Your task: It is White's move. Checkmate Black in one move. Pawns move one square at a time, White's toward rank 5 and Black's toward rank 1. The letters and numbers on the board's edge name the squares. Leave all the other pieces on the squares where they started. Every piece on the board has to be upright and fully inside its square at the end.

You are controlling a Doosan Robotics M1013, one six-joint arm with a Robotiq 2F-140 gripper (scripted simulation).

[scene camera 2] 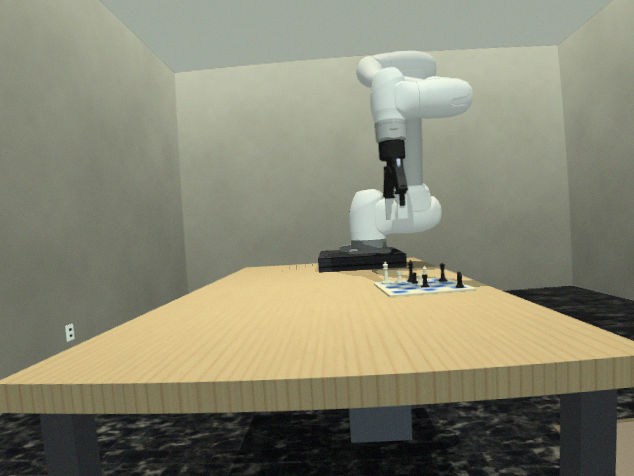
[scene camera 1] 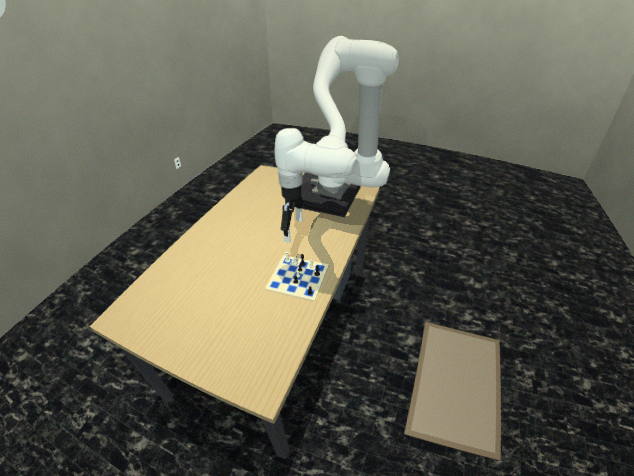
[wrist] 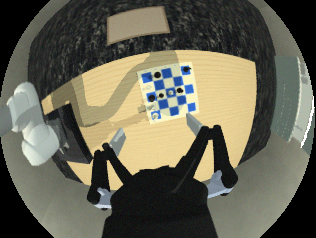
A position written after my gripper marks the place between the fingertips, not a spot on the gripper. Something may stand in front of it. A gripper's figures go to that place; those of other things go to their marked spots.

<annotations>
My gripper [scene camera 2: 396,219]: 1.13 m from the lens. A chessboard [scene camera 2: 394,289] is 1.03 m from the lens.
</annotations>
